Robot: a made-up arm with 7 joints.
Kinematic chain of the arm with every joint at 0, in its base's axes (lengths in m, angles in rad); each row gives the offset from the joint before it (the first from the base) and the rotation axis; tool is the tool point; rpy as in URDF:
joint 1: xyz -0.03 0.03 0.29 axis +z
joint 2: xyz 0 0 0.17 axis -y
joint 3: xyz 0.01 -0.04 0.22 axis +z
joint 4: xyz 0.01 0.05 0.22 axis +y
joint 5: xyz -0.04 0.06 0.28 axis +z
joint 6: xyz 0 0 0.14 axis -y
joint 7: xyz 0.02 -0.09 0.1 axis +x
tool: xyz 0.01 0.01 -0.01 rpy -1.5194 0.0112 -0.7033
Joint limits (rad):
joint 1: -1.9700..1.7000
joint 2: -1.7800..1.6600
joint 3: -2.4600..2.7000
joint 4: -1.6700..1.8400
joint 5: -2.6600..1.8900
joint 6: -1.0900..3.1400
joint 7: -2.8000..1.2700
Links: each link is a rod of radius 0.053 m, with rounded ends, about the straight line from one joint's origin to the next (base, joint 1, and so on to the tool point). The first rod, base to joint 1, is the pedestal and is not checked.
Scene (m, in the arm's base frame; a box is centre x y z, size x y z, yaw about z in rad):
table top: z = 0
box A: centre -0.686 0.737 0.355 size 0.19 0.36 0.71 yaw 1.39
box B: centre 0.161 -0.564 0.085 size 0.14 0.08 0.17 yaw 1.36
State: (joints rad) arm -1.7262 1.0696 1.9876 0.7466 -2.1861 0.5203 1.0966
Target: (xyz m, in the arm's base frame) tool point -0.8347 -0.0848 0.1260
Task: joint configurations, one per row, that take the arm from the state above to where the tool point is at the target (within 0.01 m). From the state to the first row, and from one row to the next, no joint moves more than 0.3 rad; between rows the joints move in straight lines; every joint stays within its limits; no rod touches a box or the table.
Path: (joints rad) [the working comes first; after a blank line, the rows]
Joints at the target: 0.0917 1.4073 2.7000 1.0528 -2.2990 0.8142 1.0949
Straight joint move there: touches box A.

1: -1.6552 0.7793 2.1240 0.7459 -2.1257 0.6040 1.1037
2: -1.5842 0.4890 2.2604 0.7453 -2.0653 0.6877 1.1109
3: -1.5132 0.1988 2.3968 0.7446 -2.0049 0.7714 1.1180
4: -1.4423 -0.0915 2.5333 0.7439 -1.9445 0.8551 1.1251
5: -1.3713 -0.3818 2.6697 0.7433 -1.8841 0.9388 1.1323
6: -1.1274 -0.0836 2.6747 0.7949 -1.9532 0.9180 1.1260
7: -0.8836 0.2146 2.6798 0.8465 -2.0224 0.8972 1.1198
8: -0.6398 0.5127 2.6848 0.8981 -2.0916 0.8765 1.1136
9: -0.3960 0.8109 2.6899 0.9497 -2.1607 0.8557 1.1074
10: -0.1521 1.1091 2.6949 1.0013 -2.2299 0.8350 1.1011
11: 0.0917 1.4073 2.7000 1.0528 -2.2990 0.8142 1.0949

